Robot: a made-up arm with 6 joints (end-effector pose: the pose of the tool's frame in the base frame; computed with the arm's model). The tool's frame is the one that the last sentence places. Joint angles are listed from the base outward.
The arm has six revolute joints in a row. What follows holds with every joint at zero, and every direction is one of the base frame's.
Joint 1 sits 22.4 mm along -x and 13.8 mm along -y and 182.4 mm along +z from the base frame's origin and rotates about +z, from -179.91 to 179.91 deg.
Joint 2 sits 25.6 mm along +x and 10.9 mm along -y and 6.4 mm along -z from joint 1 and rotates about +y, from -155.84 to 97.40 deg.
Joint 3 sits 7.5 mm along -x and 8.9 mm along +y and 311.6 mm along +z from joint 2 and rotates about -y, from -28.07 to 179.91 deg.
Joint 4 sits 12.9 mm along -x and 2.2 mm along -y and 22.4 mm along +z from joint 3 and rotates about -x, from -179.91 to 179.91 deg.
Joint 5 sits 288.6 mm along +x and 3.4 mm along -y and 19.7 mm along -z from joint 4 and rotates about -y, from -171.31 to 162.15 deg.
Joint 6 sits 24.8 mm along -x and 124.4 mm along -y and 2.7 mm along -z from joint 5 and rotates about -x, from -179.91 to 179.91 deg.
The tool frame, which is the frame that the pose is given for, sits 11.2 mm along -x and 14.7 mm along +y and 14.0 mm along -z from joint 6; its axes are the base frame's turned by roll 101.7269, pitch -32.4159 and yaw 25.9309 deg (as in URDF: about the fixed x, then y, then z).
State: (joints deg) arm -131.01 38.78 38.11 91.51 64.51 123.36
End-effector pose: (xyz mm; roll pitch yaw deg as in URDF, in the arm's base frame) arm -381.8 -342.3 591.9 -110.04 15.43 -105.24
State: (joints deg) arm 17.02 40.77 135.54 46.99 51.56 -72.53
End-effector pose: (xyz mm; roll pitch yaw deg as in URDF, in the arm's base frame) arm 134.3 -82.0 657.7 -9.06 0.36 173.76
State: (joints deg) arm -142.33 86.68 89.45 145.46 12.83 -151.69
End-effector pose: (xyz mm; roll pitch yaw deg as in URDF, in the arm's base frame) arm -410.8 -439.7 320.8 112.21 -27.80 -114.82
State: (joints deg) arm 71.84 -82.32 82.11 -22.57 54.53 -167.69
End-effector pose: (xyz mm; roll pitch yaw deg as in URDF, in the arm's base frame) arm -67.1 -525.5 341.7 127.43 -4.06 -72.83
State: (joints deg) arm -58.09 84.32 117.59 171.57 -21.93 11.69
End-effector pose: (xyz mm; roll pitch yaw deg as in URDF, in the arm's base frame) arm 331.2 -378.7 396.3 -55.82 -18.06 -86.03
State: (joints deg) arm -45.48 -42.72 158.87 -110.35 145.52 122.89
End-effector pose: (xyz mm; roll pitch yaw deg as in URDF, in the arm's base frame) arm -329.0 410.5 382.7 -93.44 -10.75 -121.75
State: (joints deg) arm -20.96 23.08 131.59 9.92 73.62 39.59
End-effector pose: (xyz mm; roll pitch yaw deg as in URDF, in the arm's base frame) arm -11.6 -165.9 743.2 -117.55 9.67 109.43
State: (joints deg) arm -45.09 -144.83 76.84 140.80 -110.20 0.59
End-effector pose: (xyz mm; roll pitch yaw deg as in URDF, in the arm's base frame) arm -165.4 265.8 -322.8 -119.37 29.98 -126.66
